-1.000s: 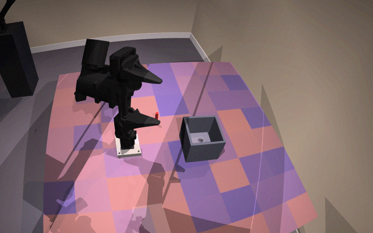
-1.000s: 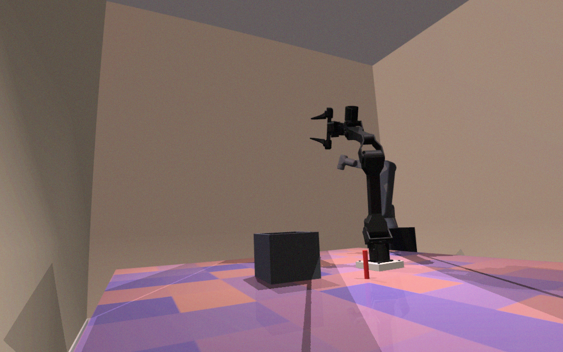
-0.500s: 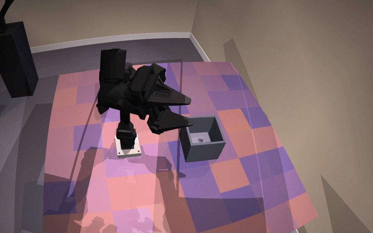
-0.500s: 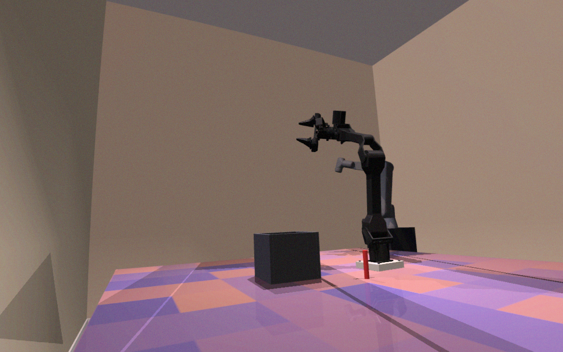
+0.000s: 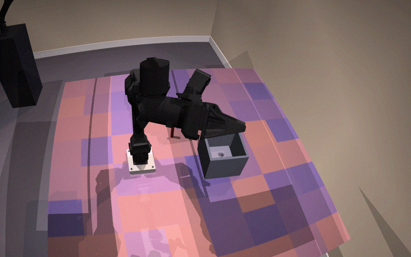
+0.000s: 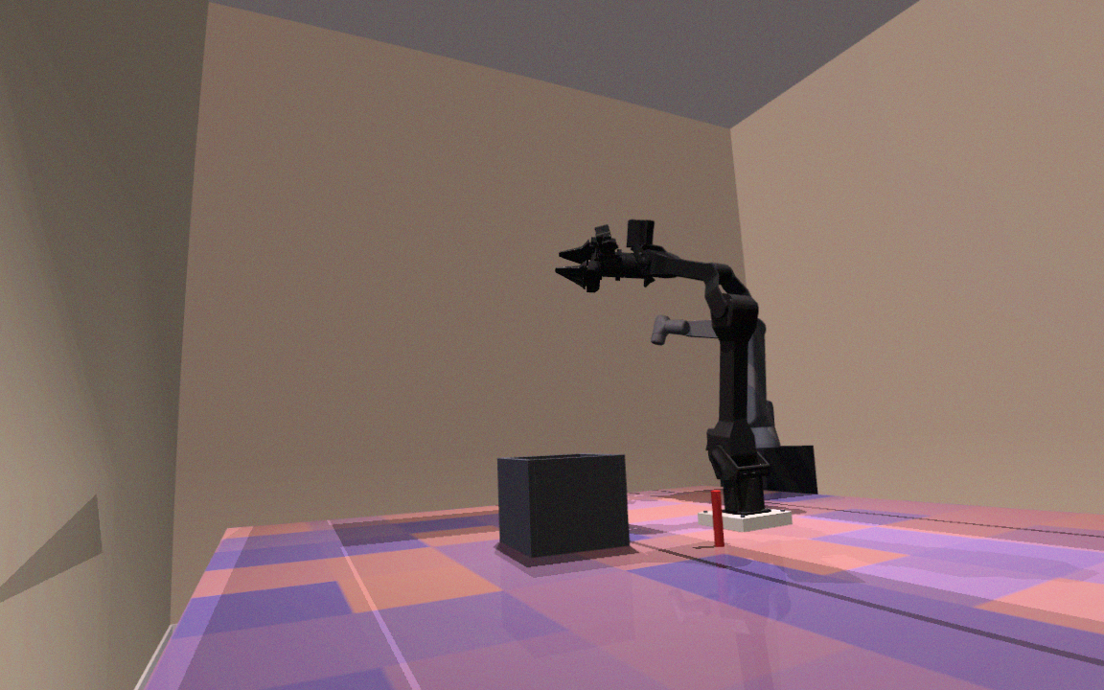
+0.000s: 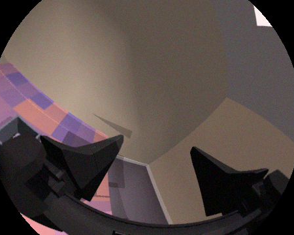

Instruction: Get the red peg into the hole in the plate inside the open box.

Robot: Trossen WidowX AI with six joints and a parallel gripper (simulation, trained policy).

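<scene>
The red peg lies 2 cm behind my gripper tip, 46 cm to the left of it and 53 cm below it. From my gripper tip the other things lie so: plate: 15 cm ahead, 29 cm to the left, 52 cm below.
</scene>
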